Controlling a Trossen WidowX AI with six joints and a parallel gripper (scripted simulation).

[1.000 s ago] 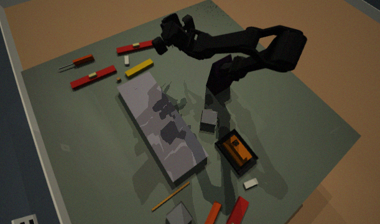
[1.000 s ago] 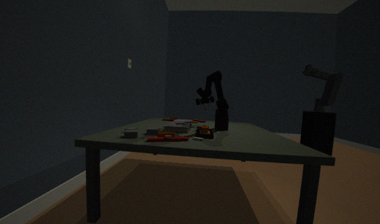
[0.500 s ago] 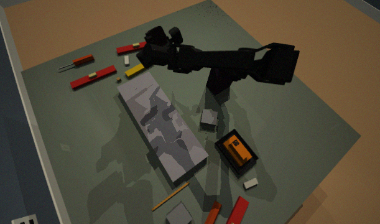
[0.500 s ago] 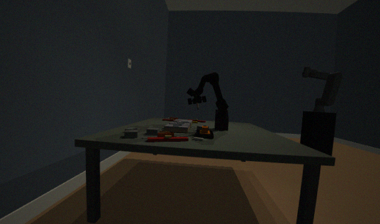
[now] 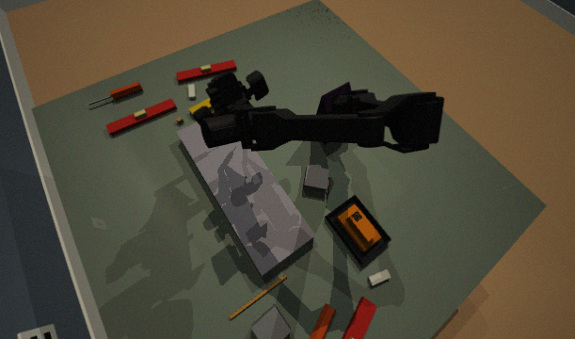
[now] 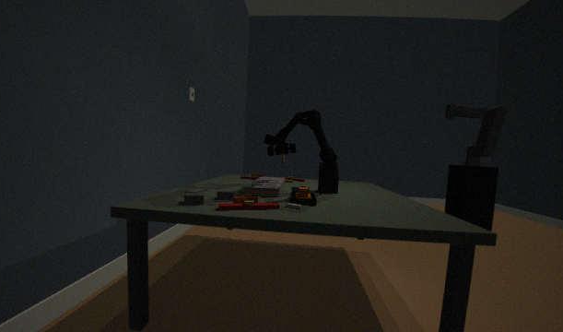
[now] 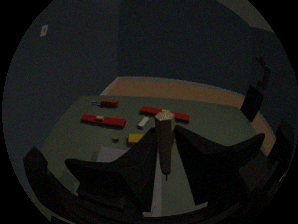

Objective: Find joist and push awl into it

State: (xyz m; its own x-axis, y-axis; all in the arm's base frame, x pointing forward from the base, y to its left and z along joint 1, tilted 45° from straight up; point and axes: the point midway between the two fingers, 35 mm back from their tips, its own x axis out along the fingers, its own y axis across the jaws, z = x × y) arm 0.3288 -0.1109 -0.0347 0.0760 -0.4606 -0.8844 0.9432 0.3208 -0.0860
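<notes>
Right now my gripper tip is 1 cm past the pale-handled pointed tool, 1 cm to the right of it and 5 cm above it. Also, from my gripper tip: yellow bar: 2 cm ahead, 15 cm to the right, 21 cm below; then orange stud finder: 21 cm behind, 46 cm to the left, 17 cm below; then dark tray: 21 cm behind, 47 cm to the left, 21 cm below.
</notes>
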